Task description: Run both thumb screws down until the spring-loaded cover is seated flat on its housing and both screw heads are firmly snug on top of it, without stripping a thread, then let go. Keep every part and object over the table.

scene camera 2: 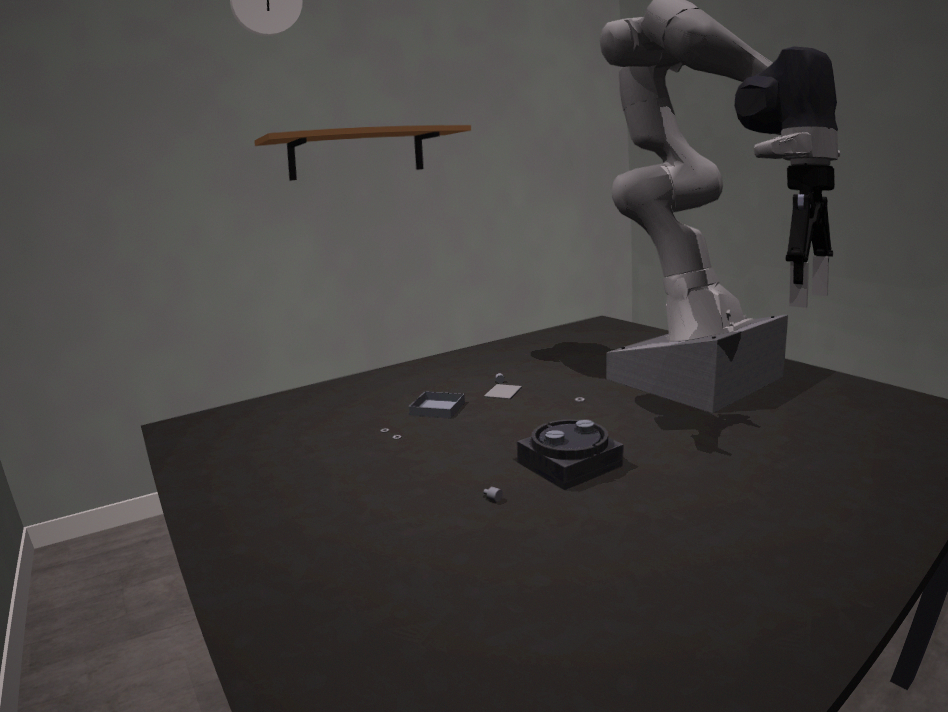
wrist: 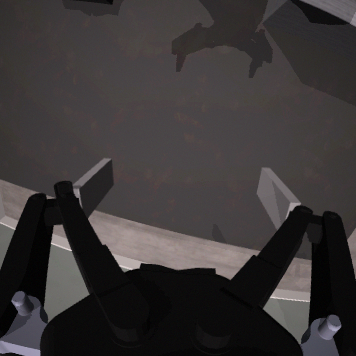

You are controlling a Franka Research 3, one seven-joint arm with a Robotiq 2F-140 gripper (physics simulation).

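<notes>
The black square housing [scene camera 2: 542, 461] stands on the table in the scene view, with the round dark cover [scene camera 2: 570, 442] on top. Two light slotted screw heads show on the cover, the left thumb screw [scene camera 2: 554, 436] and the right thumb screw [scene camera 2: 584, 425]. Whether the cover is flat and the heads touch it is too small to tell. My gripper [scene camera 2: 809, 286] [wrist: 185, 175] is open and empty, pointing down, high up and well to the right of the housing. In the wrist view a dark edge shows at the top left; I cannot tell if it is the housing.
A small grey tray [scene camera 2: 437, 406], a pale card [scene camera 2: 503, 391], a small round part [scene camera 2: 499, 377] and several small rings lie behind and left of the housing. A small loose screw-like part [scene camera 2: 492, 494] lies in front of it. The robot's base block [scene camera 2: 665, 374] stands behind right.
</notes>
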